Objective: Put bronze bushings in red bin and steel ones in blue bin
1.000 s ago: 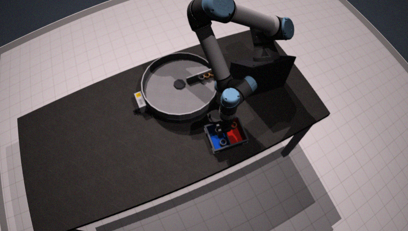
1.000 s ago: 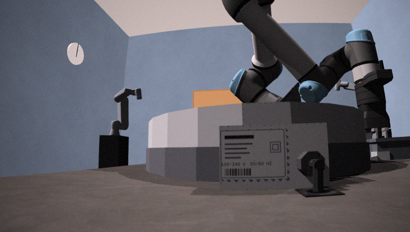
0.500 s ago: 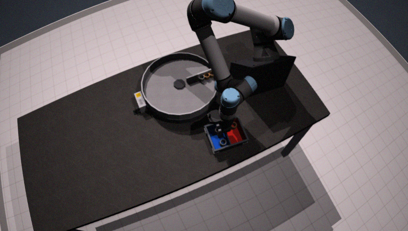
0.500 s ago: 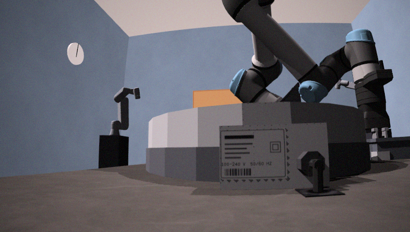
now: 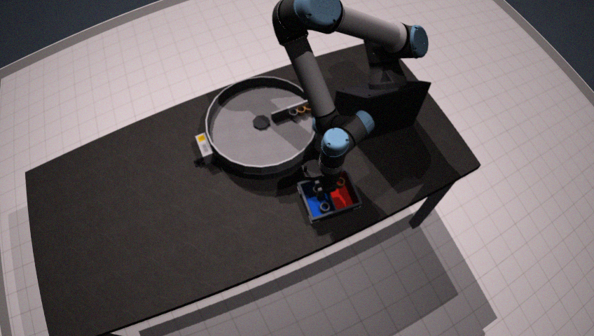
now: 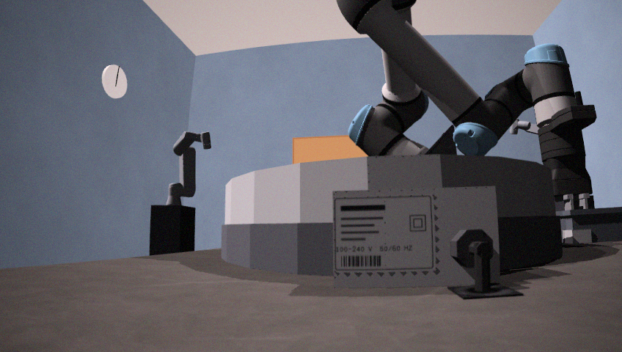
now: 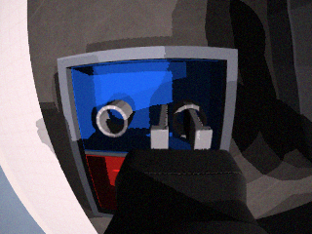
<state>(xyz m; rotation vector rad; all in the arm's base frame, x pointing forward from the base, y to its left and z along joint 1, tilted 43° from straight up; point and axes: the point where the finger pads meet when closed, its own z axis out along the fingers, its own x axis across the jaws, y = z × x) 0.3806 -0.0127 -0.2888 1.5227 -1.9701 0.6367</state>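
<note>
The red bin is 3 cm to the left of my hand and 2 cm behind it. Round my hand: grey turntable (34 cm to the right, 5 cm ahead, 2 cm above).
</note>
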